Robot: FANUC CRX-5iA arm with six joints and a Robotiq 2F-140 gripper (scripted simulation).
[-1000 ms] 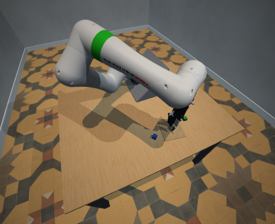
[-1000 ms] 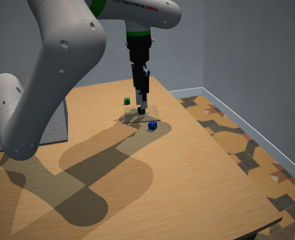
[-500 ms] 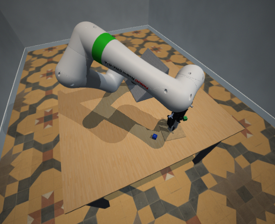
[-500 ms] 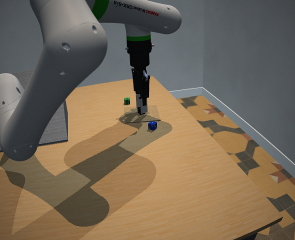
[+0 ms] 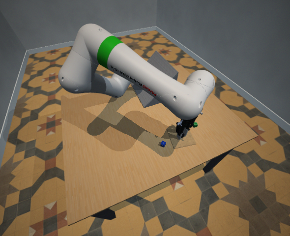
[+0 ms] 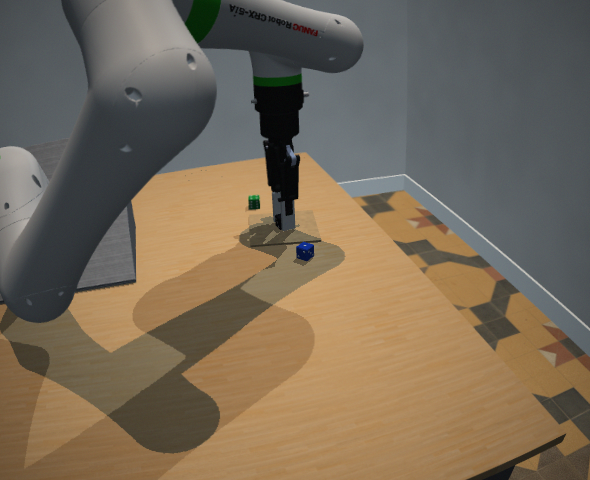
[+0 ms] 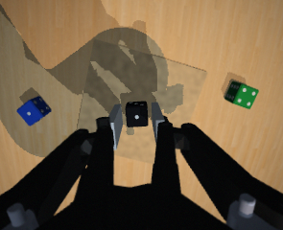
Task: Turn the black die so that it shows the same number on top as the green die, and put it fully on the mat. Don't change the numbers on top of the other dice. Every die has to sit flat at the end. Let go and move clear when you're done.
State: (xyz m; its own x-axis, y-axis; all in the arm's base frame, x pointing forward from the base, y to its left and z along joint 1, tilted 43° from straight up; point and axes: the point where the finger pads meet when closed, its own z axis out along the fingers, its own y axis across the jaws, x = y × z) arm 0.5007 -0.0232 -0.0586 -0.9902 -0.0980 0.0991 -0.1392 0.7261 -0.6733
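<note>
Now: the black die 2 cm below my hand. Also, from my hand: green die (13 cm to the left, 4 cm behind, 3 cm below); tan mat (4 cm below); blue die (13 cm to the right, 3 cm below, 1 cm ahead).
</note>
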